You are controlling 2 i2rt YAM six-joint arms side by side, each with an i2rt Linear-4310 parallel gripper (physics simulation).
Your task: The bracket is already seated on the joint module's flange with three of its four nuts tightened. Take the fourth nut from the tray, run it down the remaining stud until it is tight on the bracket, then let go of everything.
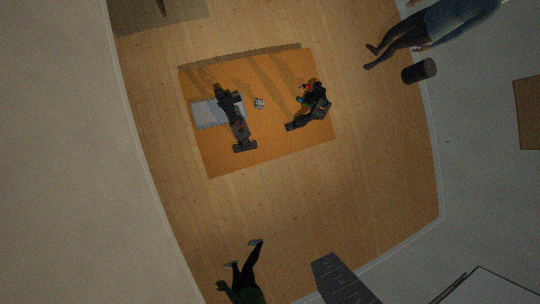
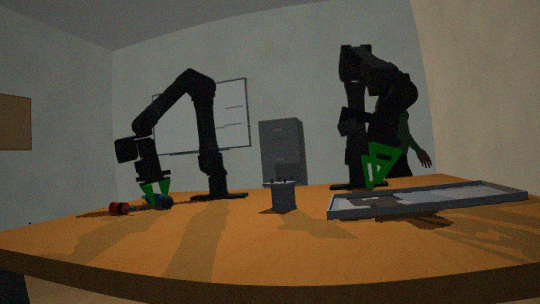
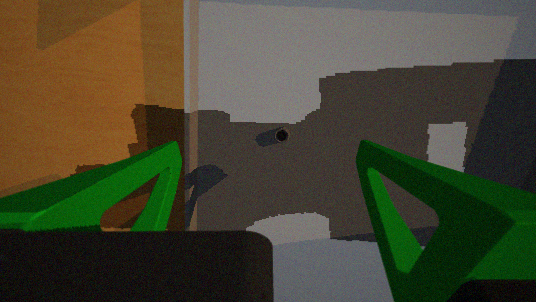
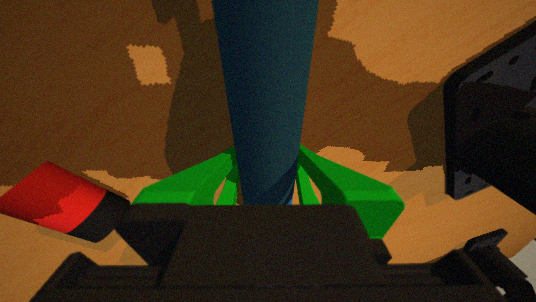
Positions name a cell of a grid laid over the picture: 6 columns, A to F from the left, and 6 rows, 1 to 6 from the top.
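Note:
The left gripper (image 2: E4), (image 3: D3) shares the scene with the right gripper (image 2: B5), (image 4: C3). A grey tray (image 2: F4), (image 1: C3), (image 3: E2) is visible as well, and so is a blue cylindrical tool (image 4: C2), though in image 3 the tool is out of frame.

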